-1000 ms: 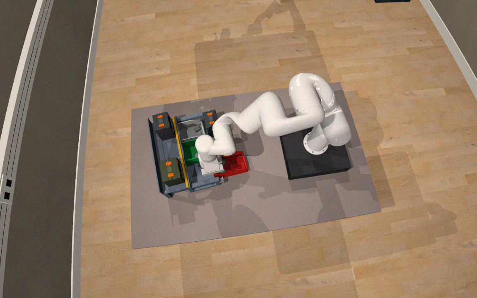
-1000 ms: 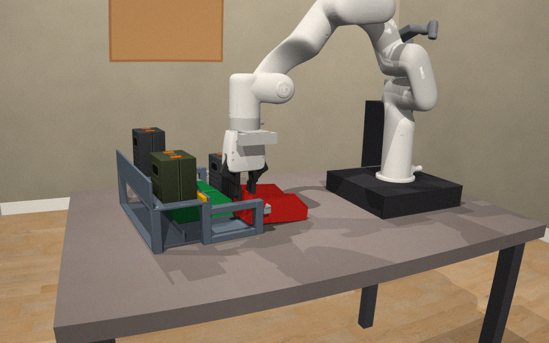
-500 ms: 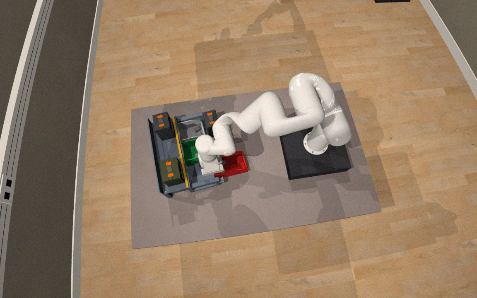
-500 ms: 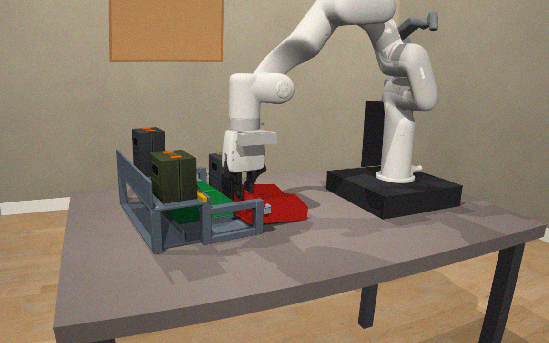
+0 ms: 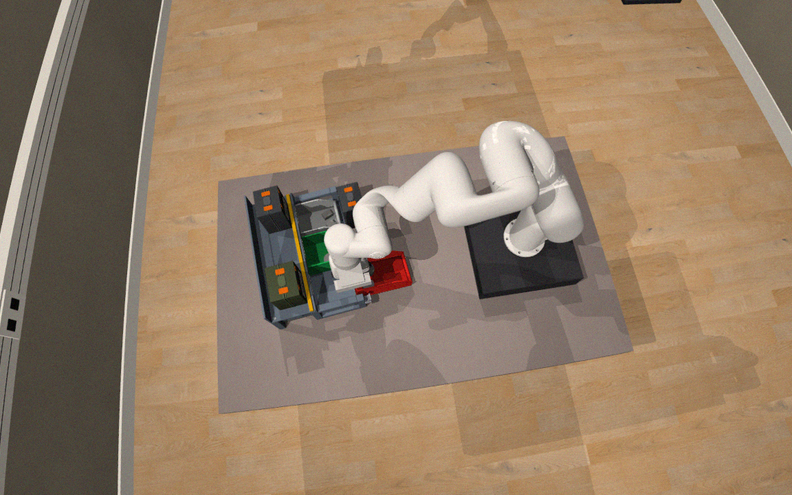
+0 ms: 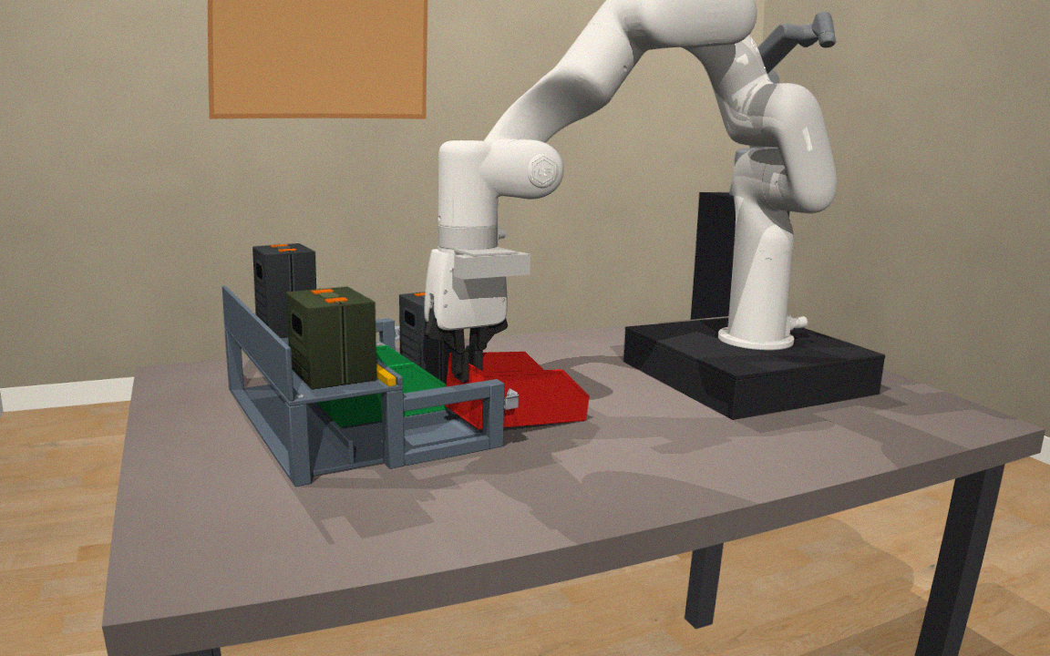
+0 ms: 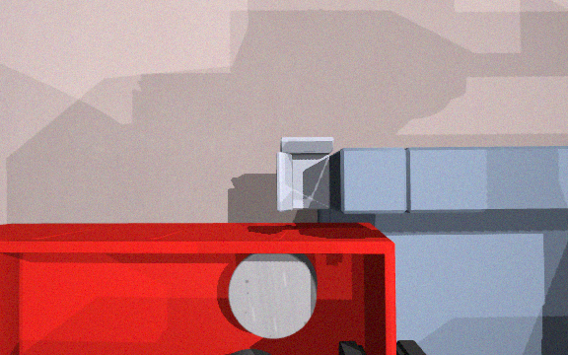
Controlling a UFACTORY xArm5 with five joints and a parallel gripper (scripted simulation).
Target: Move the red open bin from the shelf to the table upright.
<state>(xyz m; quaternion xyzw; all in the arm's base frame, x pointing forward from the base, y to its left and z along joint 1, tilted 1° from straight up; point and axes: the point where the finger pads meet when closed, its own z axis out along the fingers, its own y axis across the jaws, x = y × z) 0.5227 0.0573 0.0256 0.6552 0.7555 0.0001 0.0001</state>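
My hand is 40 mm past the grey disc, 20 mm to the right of it and 60 mm above it. Also, from my hand: red open bin (80 mm behind, 10 mm to the right, 40 mm below); green bin (100 mm ahead, 100 mm to the right, 50 mm below); grey shelf (130 mm ahead, 100 mm to the right, 20 mm below).
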